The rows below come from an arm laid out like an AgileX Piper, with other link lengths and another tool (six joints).
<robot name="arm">
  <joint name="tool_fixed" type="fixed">
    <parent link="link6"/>
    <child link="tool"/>
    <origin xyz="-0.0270 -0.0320 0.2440" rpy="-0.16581 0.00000 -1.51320"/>
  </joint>
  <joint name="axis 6" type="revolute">
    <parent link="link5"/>
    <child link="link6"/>
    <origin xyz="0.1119 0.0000 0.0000" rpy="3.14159 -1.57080 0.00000"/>
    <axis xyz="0 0 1"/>
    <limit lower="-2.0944" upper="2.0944"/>
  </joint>
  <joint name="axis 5" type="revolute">
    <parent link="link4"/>
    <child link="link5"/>
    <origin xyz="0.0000 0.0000 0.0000" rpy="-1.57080 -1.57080 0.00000"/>
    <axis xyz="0 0 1"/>
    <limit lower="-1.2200" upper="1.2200"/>
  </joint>
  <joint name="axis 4" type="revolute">
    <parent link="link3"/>
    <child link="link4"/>
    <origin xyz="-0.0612 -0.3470 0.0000" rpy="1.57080 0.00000 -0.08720"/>
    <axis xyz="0 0 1"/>
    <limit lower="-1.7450" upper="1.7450"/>
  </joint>
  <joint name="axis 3" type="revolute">
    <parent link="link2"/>
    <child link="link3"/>
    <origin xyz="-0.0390 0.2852 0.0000"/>
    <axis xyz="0 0 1"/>
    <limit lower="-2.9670" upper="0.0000"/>
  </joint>
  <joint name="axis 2" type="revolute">
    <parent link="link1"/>
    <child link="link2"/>
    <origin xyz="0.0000 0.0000 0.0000" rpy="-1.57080 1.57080 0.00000"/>
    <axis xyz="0 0 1"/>
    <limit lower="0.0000" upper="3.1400"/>
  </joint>
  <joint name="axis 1" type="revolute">
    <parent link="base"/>
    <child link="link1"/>
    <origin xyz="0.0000 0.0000 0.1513"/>
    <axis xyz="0 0 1"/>
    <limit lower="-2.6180" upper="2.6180"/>
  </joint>
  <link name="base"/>
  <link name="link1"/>
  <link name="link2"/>
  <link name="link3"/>
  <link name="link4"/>
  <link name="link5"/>
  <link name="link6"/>
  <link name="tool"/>
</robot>
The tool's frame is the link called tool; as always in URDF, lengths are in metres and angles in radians.
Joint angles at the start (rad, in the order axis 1, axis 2, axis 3, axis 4, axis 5, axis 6):
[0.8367, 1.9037, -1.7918, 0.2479, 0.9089, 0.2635]
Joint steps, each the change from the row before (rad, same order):
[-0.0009, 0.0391, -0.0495, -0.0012, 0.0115, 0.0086]
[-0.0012, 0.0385, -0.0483, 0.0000, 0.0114, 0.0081]
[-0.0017, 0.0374, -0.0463, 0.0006, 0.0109, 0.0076]
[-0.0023, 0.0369, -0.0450, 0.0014, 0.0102, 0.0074]
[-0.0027, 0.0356, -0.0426, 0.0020, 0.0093, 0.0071]
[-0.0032, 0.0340, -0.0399, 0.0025, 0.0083, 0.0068]
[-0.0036, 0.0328, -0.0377, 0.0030, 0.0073, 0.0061]
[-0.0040, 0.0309, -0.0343, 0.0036, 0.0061, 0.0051]
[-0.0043, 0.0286, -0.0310, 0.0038, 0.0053, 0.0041]
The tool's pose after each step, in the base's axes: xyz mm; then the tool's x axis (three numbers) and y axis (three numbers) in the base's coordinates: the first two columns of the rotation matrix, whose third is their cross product. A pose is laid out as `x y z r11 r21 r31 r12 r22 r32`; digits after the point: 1 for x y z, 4 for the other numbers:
407.9 537.6 124.6 -0.8461 -0.2592 -0.4657 -0.5039 0.6738 0.5405
413.7 544.0 122.3 -0.8499 -0.2547 -0.4613 -0.4977 0.6755 0.5440
419.3 549.9 119.4 -0.8539 -0.2500 -0.4566 -0.4911 0.6774 0.5477
424.9 555.4 116.0 -0.8582 -0.2445 -0.4514 -0.4838 0.6793 0.5518
430.3 560.4 112.1 -0.8627 -0.2387 -0.4459 -0.4760 0.6813 0.5562
435.5 564.8 107.8 -0.8673 -0.2324 -0.4401 -0.4676 0.6833 0.5607
440.6 568.7 103.2 -0.8719 -0.2259 -0.4344 -0.4592 0.6852 0.5653
445.5 572.0 98.2 -0.8765 -0.2196 -0.4285 -0.4508 0.6871 0.5699
450.1 574.7 93.1 -0.8807 -0.2136 -0.4228 -0.4426 0.6889 0.5741

